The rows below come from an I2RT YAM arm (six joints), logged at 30 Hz.
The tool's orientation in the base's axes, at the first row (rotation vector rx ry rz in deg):
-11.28 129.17 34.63
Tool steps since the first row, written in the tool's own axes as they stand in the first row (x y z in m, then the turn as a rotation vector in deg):
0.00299 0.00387 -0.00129 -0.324 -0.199 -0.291
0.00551 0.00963 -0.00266 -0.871 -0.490 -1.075
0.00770 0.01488 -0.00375 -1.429 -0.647 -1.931
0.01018 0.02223 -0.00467 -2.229 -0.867 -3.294
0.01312 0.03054 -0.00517 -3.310 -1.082 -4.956
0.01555 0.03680 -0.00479 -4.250 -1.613 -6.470
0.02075 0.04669 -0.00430 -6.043 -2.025 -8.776
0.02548 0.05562 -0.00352 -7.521 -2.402 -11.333
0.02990 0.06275 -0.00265 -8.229 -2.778 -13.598
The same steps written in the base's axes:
-0.00414 0.00291 -0.00002 0.096 -0.330 0.334
-0.00862 0.00741 0.00103 0.053 -0.988 1.084
-0.01252 0.01158 0.00197 -0.073 -1.565 1.933
-0.01719 0.01769 0.00336 -0.345 -2.452 3.231
-0.02221 0.02486 0.00452 -0.620 -3.492 4.910
-0.02564 0.03063 0.00479 -0.794 -4.731 6.286
-0.03207 0.03977 0.00430 -0.938 -6.288 8.787
-0.03768 0.04819 0.00363 -1.474 -7.920 11.219
-0.04244 0.05506 0.00249 -2.347 -9.374 12.921

